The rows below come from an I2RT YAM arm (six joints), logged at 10 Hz.
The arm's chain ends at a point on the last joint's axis. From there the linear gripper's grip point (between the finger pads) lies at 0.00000 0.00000 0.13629 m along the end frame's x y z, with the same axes.
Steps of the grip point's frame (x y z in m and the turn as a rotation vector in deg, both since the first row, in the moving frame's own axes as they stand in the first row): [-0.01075, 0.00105, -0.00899, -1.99, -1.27, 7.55]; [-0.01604, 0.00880, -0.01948, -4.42, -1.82, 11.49]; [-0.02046, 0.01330, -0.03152, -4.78, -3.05, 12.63]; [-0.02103, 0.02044, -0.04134, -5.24, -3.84, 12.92]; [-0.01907, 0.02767, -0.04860, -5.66, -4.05, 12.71]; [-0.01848, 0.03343, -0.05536, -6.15, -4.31, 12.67]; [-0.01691, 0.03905, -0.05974, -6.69, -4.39, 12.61]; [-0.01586, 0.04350, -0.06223, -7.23, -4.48, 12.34]
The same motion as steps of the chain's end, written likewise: [-0.00743, -0.00347, -0.00887, -1.99, -1.27, 7.55]; [-0.01069, -0.00120, -0.01901, -4.42, -1.82, 11.49]; [-0.01203, 0.00284, -0.03086, -4.78, -3.05, 12.63]; [-0.01059, 0.00913, -0.04047, -5.24, -3.84, 12.92]; [-0.00805, 0.01541, -0.04760, -5.66, -4.05, 12.71]; [-0.00673, 0.02009, -0.05420, -6.15, -4.31, 12.67]; [-0.00484, 0.02446, -0.05842, -6.69, -4.39, 12.61]; [-0.00348, 0.02764, -0.06074, -7.23, -4.48, 12.34]
